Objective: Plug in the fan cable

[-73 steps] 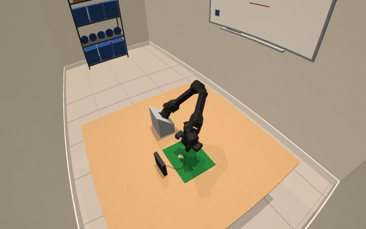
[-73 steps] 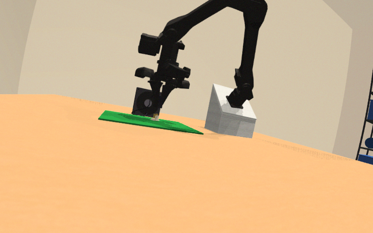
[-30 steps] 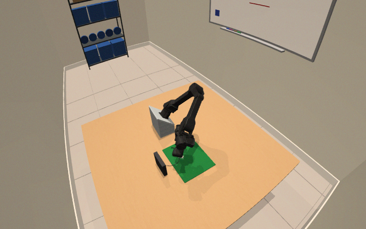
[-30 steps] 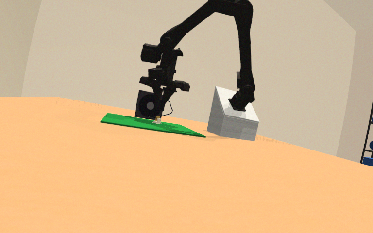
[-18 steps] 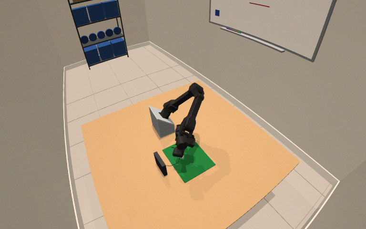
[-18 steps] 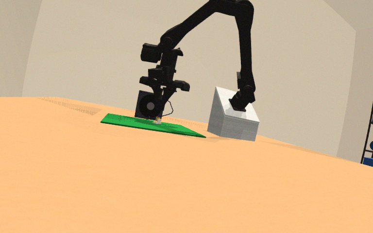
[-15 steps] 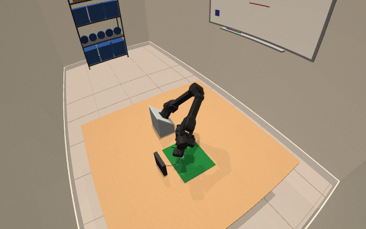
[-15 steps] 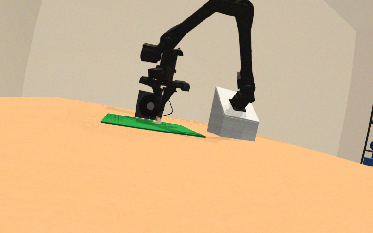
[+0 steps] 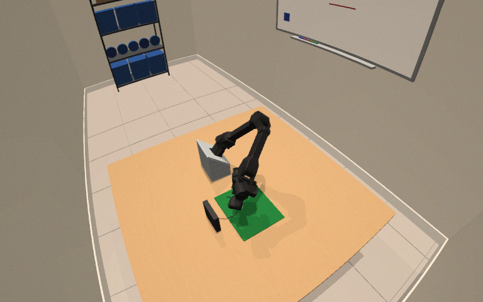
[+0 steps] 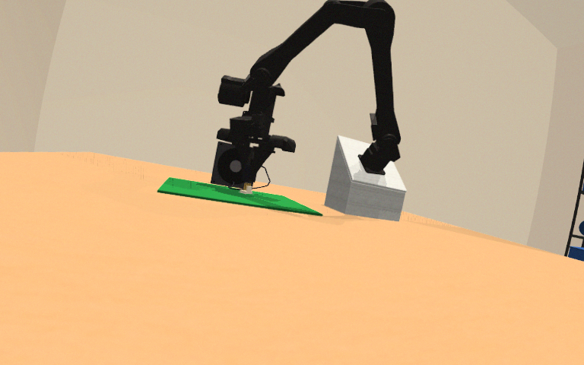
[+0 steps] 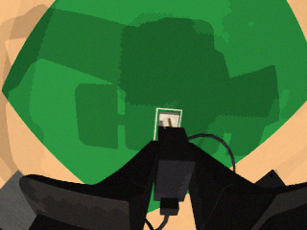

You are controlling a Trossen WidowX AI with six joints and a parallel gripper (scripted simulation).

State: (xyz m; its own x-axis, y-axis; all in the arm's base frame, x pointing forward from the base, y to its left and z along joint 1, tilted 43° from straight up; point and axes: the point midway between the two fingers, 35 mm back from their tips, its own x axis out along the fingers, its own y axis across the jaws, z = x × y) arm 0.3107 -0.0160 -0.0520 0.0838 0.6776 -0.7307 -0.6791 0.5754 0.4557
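My gripper tip is now 10 mm below the black fan cable plug. From my gripper tip the other things lie so: black fan (150 mm to the right, 20 mm above); fan header (40 mm below); green board (30 mm ahead, 30 mm to the left, 60 mm below).
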